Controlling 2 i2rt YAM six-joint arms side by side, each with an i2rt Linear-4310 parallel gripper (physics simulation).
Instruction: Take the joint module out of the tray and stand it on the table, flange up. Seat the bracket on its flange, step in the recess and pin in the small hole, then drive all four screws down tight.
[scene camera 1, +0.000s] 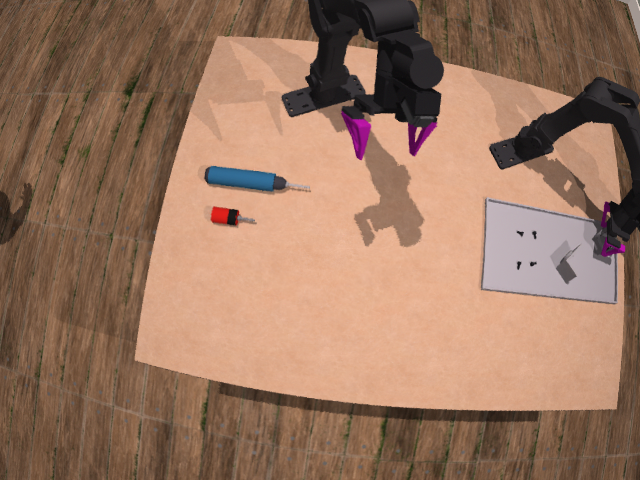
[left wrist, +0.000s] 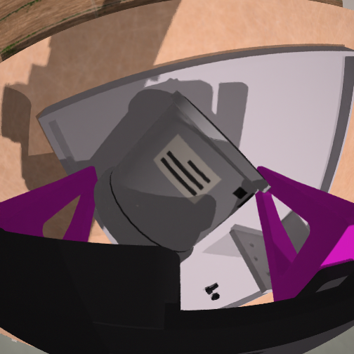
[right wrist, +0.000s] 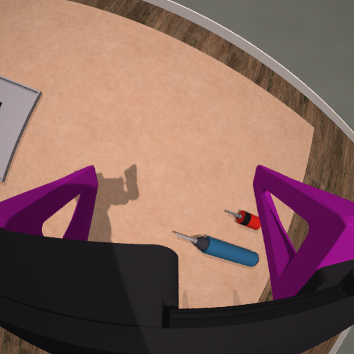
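Where they show: left gripper, fingertip midpoint: (scene camera 1: 602, 240); right gripper, fingertip midpoint: (scene camera 1: 386, 156); left arm's base at its link origin: (scene camera 1: 522, 149); right arm's base at its link origin: (scene camera 1: 323, 95).
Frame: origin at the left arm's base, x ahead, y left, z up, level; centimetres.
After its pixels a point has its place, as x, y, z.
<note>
The grey joint module (left wrist: 145, 150) lies on its side in the tray (scene camera 1: 496, 279) @(27.8, -24.0, 0.4) (left wrist: 300, 75), its label facing up; in scene camera 1 the left gripper mostly hides it. My left gripper (scene camera 1: 610, 229) (left wrist: 175, 174) is open over the module, one finger on each side of it, holding nothing. The grey bracket (scene camera 1: 567, 269) @(34.0, -6.2, 5.3) (left wrist: 250, 252) lies in the tray beside the module, partly behind a finger in the left wrist view. Several black screws (scene camera 1: 520, 233) @(20.3, -13.1, 1.1) (left wrist: 212, 288) lie in the tray. My right gripper (scene camera 1: 387, 155) @(6.7, -48.1, 37.2) (right wrist: 175, 174) is open and empty, above the table.
A blue screwdriver-like tool (scene camera 1: 241, 178) @(-13.2, -69.6, 3.9) (right wrist: 230, 251) and a shorter red one (scene camera 1: 224, 215) @(-6.6, -75.6, 3.3) (right wrist: 248, 220) lie on the table (scene camera 1: 310, 310) @(18.3, -65.4, 0.0) (right wrist: 150, 100) at the left of scene camera 1. The tray stands near the table's right edge.
</note>
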